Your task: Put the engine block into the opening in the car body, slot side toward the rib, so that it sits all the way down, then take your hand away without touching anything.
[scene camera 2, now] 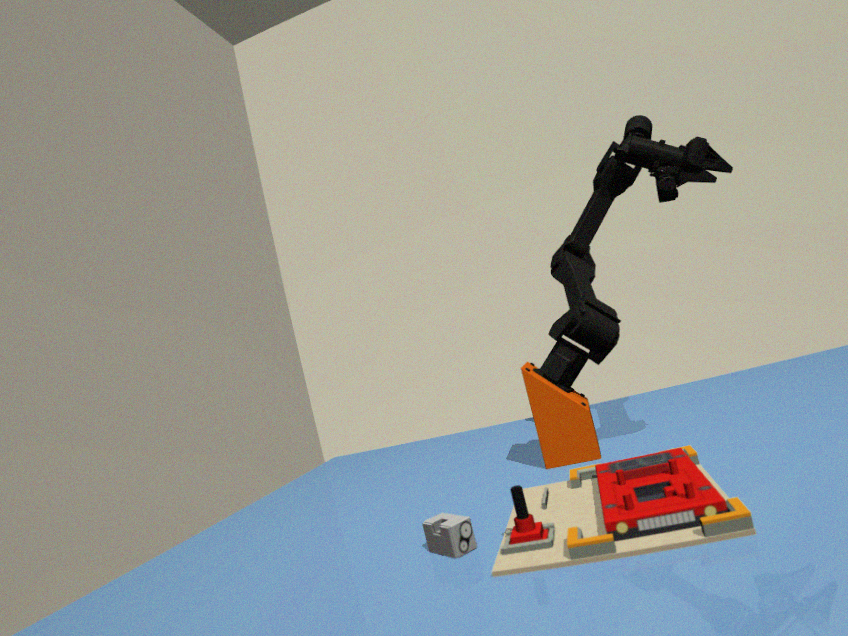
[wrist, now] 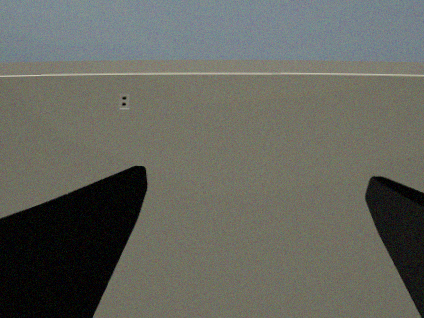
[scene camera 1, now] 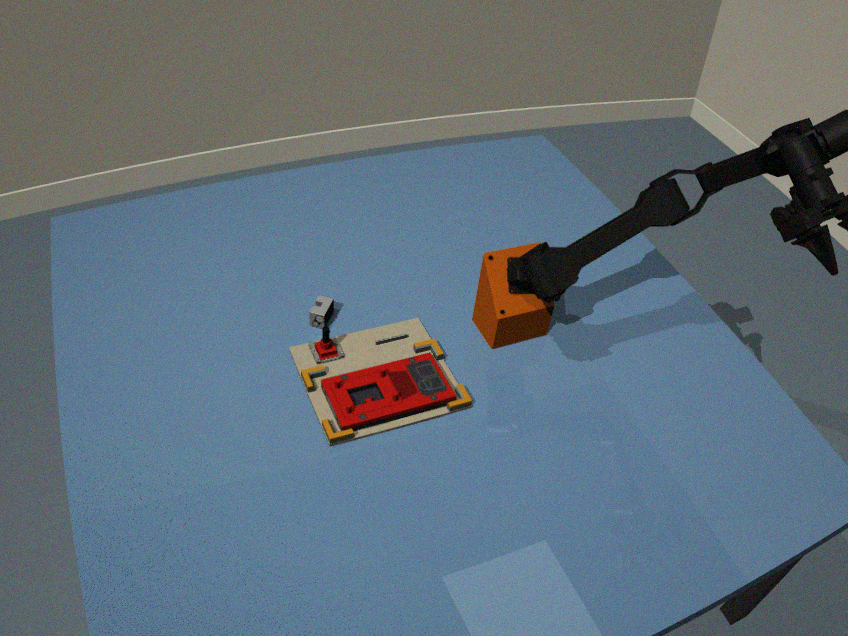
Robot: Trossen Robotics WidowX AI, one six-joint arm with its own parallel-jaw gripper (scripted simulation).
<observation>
car body: scene camera 2; scene camera 1; not seen in the wrist view (out of frame)
same spot on grey base plate: (scene camera 1: 364, 349) = (scene camera 2: 548, 515)
same spot on car body: (scene camera 2: 663, 492) = (scene camera 1: 381, 398)
</observation>
